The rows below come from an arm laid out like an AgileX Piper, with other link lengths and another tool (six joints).
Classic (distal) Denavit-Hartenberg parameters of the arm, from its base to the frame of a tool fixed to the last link. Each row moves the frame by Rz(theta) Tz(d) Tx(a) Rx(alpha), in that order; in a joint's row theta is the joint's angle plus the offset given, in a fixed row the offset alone. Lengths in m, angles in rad.
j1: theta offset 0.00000, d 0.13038, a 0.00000, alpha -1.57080
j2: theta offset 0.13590, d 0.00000, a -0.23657, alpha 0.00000
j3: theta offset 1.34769, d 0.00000, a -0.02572, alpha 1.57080
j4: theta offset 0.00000, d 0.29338, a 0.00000, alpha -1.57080
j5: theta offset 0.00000, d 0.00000, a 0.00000, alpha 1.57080
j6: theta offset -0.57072, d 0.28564, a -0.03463, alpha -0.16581
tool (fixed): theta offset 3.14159, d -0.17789, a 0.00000, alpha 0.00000
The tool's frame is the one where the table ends.
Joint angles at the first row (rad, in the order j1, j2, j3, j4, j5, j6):
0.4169 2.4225 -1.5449 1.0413 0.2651 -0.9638
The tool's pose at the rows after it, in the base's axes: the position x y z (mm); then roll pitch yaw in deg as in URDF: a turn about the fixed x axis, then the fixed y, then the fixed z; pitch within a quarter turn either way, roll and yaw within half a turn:
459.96, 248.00, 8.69, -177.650, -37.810, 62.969
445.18, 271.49, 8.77, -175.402, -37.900, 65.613
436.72, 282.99, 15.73, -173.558, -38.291, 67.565
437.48, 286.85, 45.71, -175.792, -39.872, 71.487
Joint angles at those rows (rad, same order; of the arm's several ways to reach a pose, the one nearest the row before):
0.4540 2.4225 -1.5480 1.0413 0.3136 -0.9637
0.4992 2.4203 -1.5492 1.0421 0.3551 -0.9642
0.5167 2.4012 -1.5454 1.0339 0.4050 -0.9641
0.5145 2.3363 -1.5399 0.9989 0.4407 -0.9642

